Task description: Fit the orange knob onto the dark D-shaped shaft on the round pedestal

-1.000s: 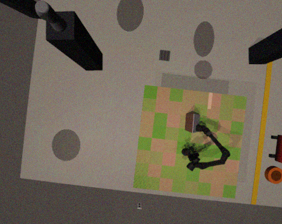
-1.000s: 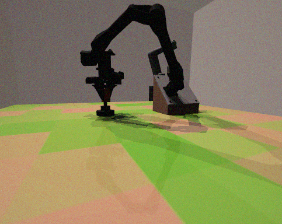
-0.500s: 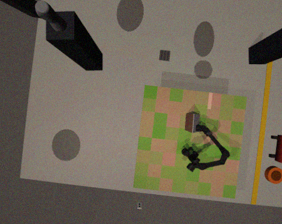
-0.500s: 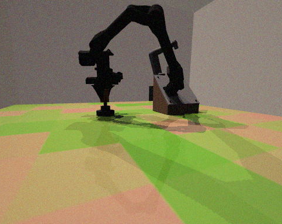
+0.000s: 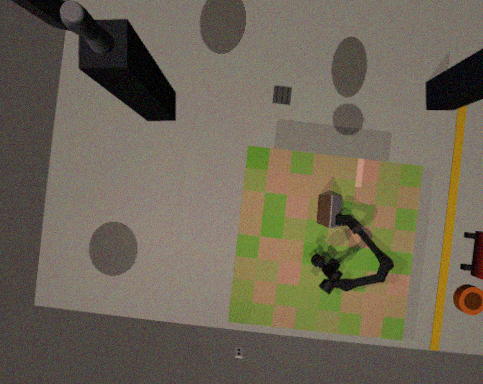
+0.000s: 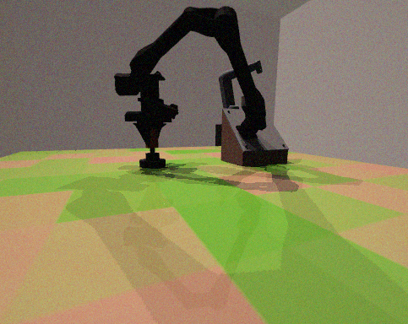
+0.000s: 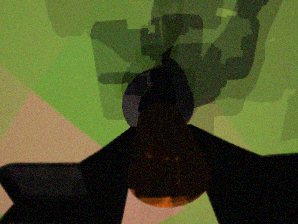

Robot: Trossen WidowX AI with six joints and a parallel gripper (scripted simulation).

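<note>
Now: the orange knob 2 cm above my gripper tip. The rest, counted from my gripper tip: dark pedestal 4 cm below.
</note>
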